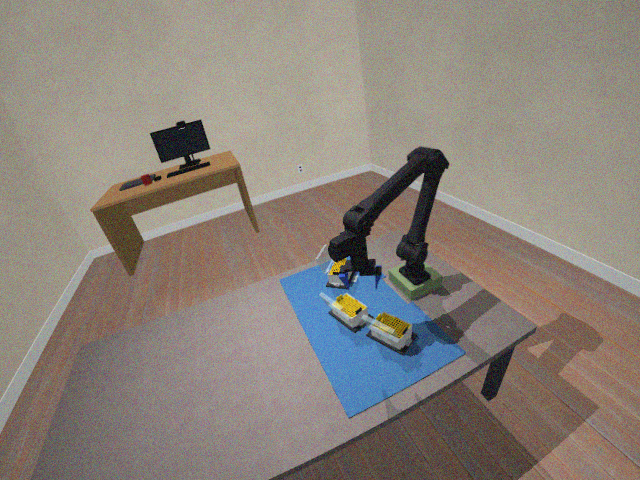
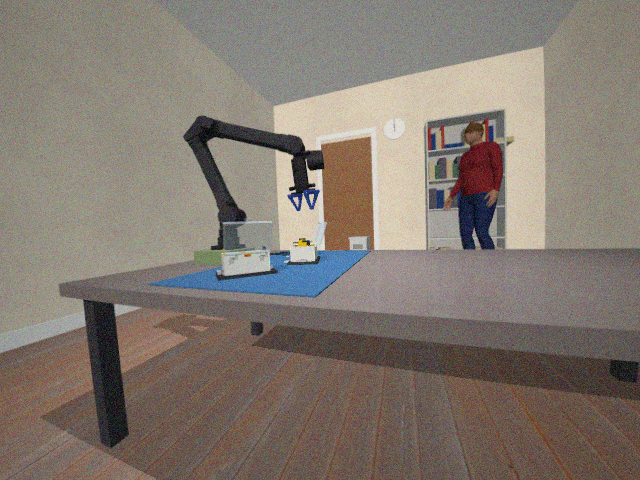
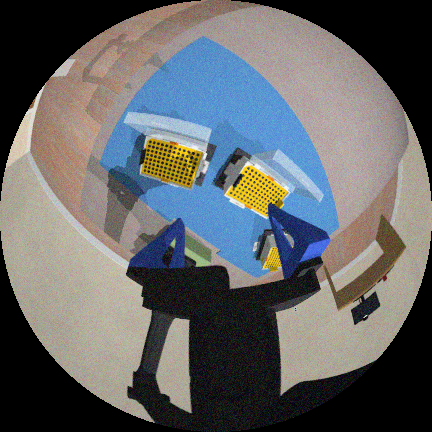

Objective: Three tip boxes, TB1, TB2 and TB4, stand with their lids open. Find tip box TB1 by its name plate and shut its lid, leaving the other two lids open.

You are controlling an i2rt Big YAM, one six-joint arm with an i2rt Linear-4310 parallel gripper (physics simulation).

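Frame: origin at the arm's base, x ahead, y left, z up, level; millimetres.
Seen in the pictures: gripper, between the fingertips: (image 1: pixel 362 289) (image 2: pixel 305 210) (image 3: pixel 224 214); arm's base, origin of its link: (image 1: pixel 414 274).
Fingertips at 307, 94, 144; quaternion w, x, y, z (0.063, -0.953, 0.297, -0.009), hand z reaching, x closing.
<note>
Offsets run from my fingertips to a thing's top centre, as dx, dy, dz. "spot": to the spot under its first point. Level surfaces: height alone.
Three white tip boxes with yellow racks stand on the blue mat @[dz -194] (image 1: pixel 356 384) (image 2: pixel 305 284) (image 3: pixel 205 65); their name plates cannot be read. The nearest box (image 1: pixel 390 335) (image 2: pixel 246 263) (image 3: pixel 172 162) has its clear lid (image 2: pixel 248 235) (image 3: pixel 167 126) upright. The middle box @[+24, -84, -120] (image 1: pixel 348 310) (image 3: pixel 257 190) has its clear lid @[spot: +109, -83, -52] (image 1: pixel 326 298) (image 3: pixel 300 176) raised. The far box @[-62, -326, -120] (image 1: pixel 338 275) (image 3: pixel 272 258) is partly hidden by the gripper; its lid looks raised. My gripper (image 1: pixel 361 285) (image 2: pixel 305 208) (image 3: pixel 224 214) is open and empty, above the boxes, pointing down.
The arm's green base (image 1: pixel 400 284) (image 2: pixel 206 256) (image 3: pixel 200 254) stands beside the mat on the grey table @[dz -197] (image 1: pixel 206 382) (image 2: pixel 465 289). A wooden desk (image 1: pixel 180 186) with a monitor (image 1: pixel 179 141) stands apart. A person (image 2: pixel 480 170) stands beyond the table by a bookshelf.
</note>
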